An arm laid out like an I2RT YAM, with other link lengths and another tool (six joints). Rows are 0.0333 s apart.
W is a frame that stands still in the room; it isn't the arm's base.
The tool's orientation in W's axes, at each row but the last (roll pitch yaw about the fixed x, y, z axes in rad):
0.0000, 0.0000, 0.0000
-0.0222, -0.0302, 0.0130
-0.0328, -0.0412, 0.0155
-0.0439, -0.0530, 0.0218
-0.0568, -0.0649, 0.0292
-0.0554, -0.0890, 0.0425
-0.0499, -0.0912, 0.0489
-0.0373, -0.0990, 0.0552
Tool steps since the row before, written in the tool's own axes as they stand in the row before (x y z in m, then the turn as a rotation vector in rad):
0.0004, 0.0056, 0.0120, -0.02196, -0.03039, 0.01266
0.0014, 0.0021, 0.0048, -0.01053, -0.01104, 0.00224
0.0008, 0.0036, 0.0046, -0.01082, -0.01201, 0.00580
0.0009, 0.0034, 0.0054, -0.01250, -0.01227, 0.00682
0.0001, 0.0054, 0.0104, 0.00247, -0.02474, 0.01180
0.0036, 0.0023, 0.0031, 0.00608, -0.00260, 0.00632
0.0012, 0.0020, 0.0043, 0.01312, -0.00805, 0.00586
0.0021, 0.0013, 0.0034, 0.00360, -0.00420, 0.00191
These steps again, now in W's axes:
0.0004, 0.0056, 0.0120, -0.02196, -0.03039, 0.01266
0.0012, 0.0022, 0.0048, -0.01046, -0.01112, 0.00217
0.0006, 0.0038, 0.0045, -0.01088, -0.01198, 0.00574
0.0005, 0.0036, 0.0053, -0.01261, -0.01224, 0.00668
-0.0007, 0.0060, 0.0101, 0.00231, -0.02397, 0.01332
0.0032, 0.0026, 0.0033, 0.00557, -0.00201, 0.00697
0.0007, 0.0022, 0.0043, 0.01286, -0.00713, 0.00742
0.0017, 0.0015, 0.0035, 0.00360, -0.00393, 0.00241

